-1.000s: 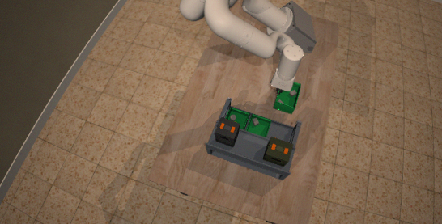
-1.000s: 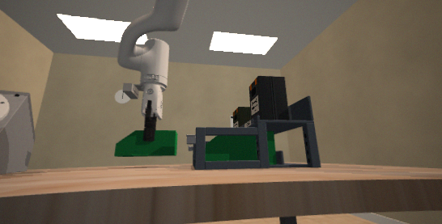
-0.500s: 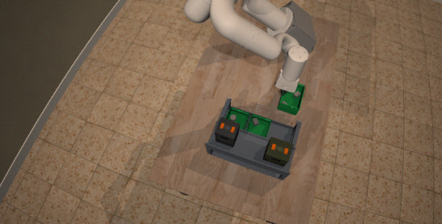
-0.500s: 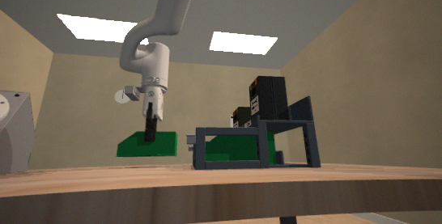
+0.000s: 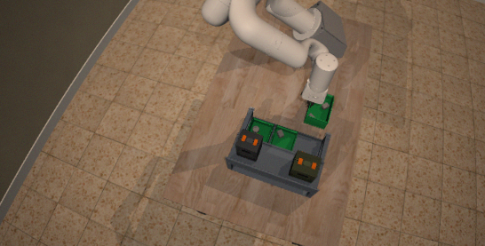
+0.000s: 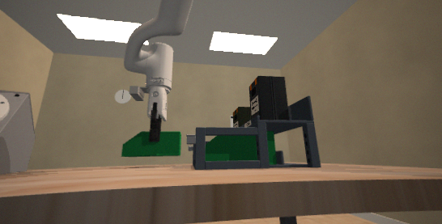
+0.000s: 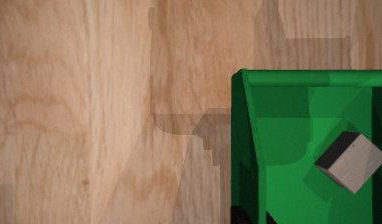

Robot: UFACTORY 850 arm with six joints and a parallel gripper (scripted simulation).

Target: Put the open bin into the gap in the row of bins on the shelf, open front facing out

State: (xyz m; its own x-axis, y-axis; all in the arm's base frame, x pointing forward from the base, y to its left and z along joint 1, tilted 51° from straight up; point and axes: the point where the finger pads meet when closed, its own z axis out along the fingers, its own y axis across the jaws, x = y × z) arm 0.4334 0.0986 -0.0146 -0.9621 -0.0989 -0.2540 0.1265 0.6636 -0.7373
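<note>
Right now the green bin is 5 cm to the left of my hand and 2 cm below it. Also, from my hand: olive box 32 cm ahead, 1 cm to the left, 5 cm above; then grey shelf 24 cm ahead, 9 cm to the right, 3 cm below; then black box 29 cm ahead, 22 cm to the right, 7 cm above.
</note>
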